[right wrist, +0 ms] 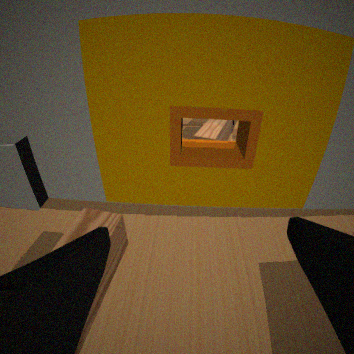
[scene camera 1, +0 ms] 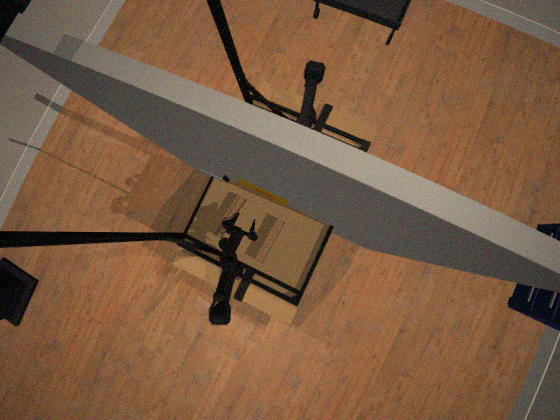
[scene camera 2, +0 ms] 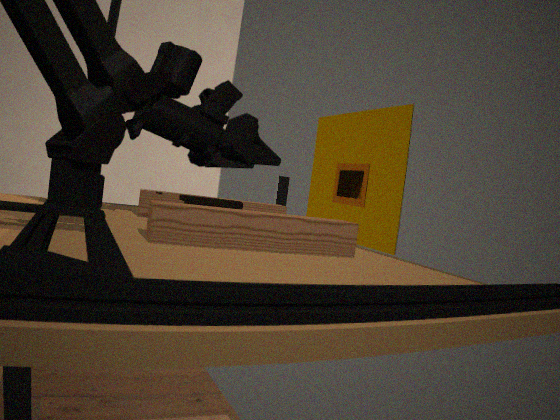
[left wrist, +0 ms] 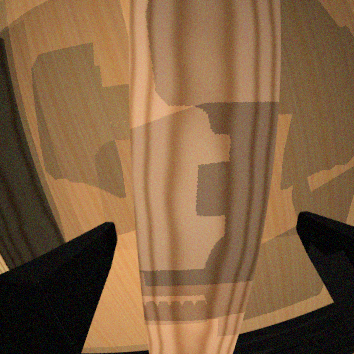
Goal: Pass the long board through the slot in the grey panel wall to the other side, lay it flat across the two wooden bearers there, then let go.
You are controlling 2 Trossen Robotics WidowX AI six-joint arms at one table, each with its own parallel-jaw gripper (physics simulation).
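The long board (left wrist: 170, 150) runs up the left wrist view between the fingers of my open left gripper (left wrist: 208, 227), not clamped. The wall hides this gripper in scene camera 1. Striped wood, seemingly the board (right wrist: 212, 129), shows through the slot (right wrist: 176, 135) (scene camera 2: 367, 185) in the grey panel wall (scene camera 1: 300, 140) (scene camera 2: 450, 150) (right wrist: 40, 75). My right gripper (scene camera 1: 244, 220) (scene camera 2: 272, 161) (right wrist: 199, 232) is open and empty, above the table on the bearers' side, facing the slot. One wooden bearer (scene camera 2: 250, 227) lies parallel to the other bearer (scene camera 2: 145, 202); one bearer (right wrist: 117, 240) shows beside the right gripper's left-hand finger.
A yellow plate (scene camera 2: 360, 145) (right wrist: 130, 75) (scene camera 1: 262, 192) surrounds the slot. A small dark upright piece (scene camera 2: 283, 190) (right wrist: 32, 172) stands near the wall. A dark striped block (left wrist: 25, 190) lies left of the board. The wall separates the two arms. A blue object (scene camera 1: 535, 300) is at the right.
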